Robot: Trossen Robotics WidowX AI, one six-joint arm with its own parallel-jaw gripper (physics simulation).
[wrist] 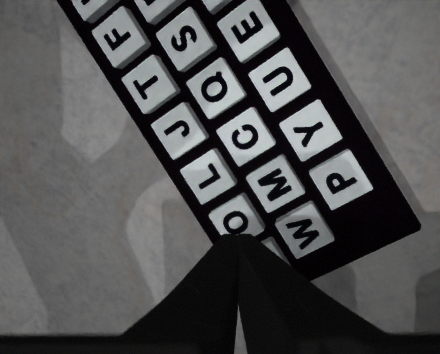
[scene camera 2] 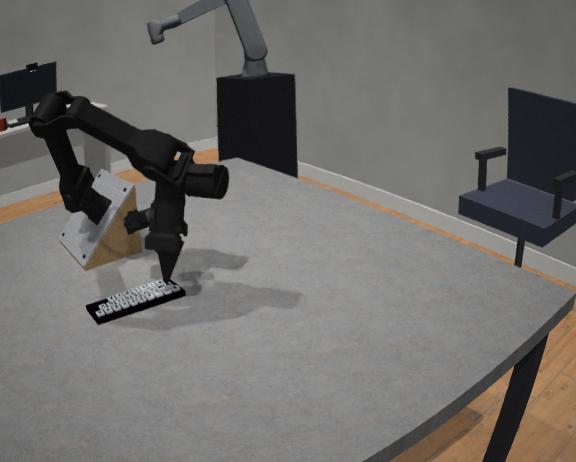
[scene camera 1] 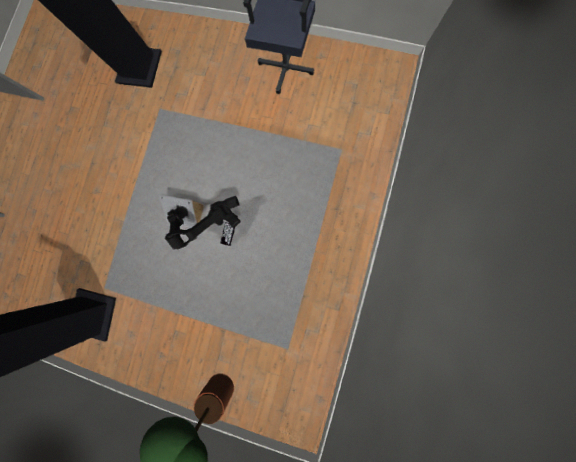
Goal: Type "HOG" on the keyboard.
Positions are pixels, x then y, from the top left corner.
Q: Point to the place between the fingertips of the gripper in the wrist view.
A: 236,247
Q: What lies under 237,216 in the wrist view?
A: An O key.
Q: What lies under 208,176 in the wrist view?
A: An L key.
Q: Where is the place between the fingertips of the gripper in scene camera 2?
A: At 166,280
